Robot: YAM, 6 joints.
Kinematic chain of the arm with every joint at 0, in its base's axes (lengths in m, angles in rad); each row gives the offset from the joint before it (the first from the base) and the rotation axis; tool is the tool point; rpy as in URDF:
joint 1: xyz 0 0 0.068 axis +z
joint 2: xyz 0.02 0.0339 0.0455 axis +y
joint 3: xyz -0.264 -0.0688 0 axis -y
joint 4: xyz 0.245 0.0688 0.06 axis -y
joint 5: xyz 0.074 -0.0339 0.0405 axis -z
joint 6: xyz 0.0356 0 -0.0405 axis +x
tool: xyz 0 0 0 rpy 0 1.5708 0
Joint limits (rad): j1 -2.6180..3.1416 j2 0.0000..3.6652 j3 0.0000..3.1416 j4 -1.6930..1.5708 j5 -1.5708..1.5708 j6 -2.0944..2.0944
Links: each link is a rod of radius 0.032 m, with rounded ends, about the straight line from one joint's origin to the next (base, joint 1, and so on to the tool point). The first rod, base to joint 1, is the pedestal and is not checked.
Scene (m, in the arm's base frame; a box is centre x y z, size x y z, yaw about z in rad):
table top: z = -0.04
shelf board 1: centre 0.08 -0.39 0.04 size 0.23 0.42 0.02 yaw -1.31
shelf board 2: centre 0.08 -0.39 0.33 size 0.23 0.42 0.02 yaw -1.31
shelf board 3: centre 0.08 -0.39 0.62 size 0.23 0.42 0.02 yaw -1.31
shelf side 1: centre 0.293 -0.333 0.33 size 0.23 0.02 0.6 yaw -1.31
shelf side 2: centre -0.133 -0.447 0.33 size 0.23 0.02 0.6 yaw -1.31
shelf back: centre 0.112 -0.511 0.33 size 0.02 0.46 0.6 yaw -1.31
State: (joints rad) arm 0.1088 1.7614 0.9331 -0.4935 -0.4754 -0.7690
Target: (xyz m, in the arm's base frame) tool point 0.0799 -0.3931 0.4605
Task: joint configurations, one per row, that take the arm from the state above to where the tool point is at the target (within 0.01 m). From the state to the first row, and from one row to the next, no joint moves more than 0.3 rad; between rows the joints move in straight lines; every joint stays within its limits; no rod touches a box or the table.
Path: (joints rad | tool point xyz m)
1: -0.1496 1.6002 0.9807 -0.5647 -0.5173 -0.6696 | 0.3009 -0.0275 0.1868
2: -0.4079 1.4389 1.0283 -0.6359 -0.5593 -0.5702 | 0.2700 -0.0961 0.2422
3: -0.6663 1.2777 1.0759 -0.7071 -0.6012 -0.4708 | 0.2163 -0.1444 0.2944
4: -0.9246 1.1164 1.1235 -0.7783 -0.6431 -0.3714 | 0.1508 -0.1645 0.3410
5: -1.1830 0.9552 1.1711 -0.8495 -0.6850 -0.2720 | 0.0874 -0.1543 0.3800
6: -1.2545 1.2061 1.3864 -0.6052 -0.5606 -0.4377 | 0.0961 -0.2327 0.4202
7: -1.3260 1.4570 1.6016 -0.3608 -0.4363 -0.6033 | 0.0940 -0.3142 0.4477
8: -1.3975 1.7079 1.8169 -0.1164 -0.3119 -0.7690 | 0.0799 -0.3931 0.4605

